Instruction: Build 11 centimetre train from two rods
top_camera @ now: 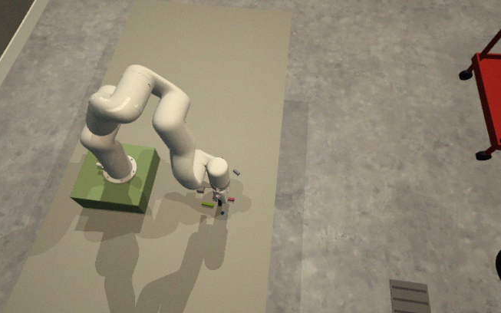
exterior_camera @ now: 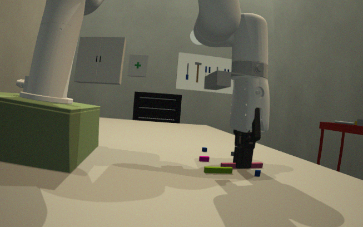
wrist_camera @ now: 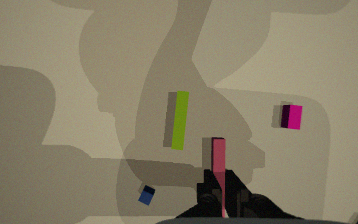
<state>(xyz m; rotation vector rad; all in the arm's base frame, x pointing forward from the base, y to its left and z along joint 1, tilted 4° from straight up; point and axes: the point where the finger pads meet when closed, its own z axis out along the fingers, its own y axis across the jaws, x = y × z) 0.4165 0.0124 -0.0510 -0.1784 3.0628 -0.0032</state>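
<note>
Right now my hand is 70 mm past the magenta rod, 60 mm to the right of it and 20 mm above it. From my hand the other things lie so: grey rod 20 mm ahead, 130 mm to the left, 20 mm below; pink rod 20 mm below; lime rod 50 mm behind, 40 mm to the right, 20 mm below.
</note>
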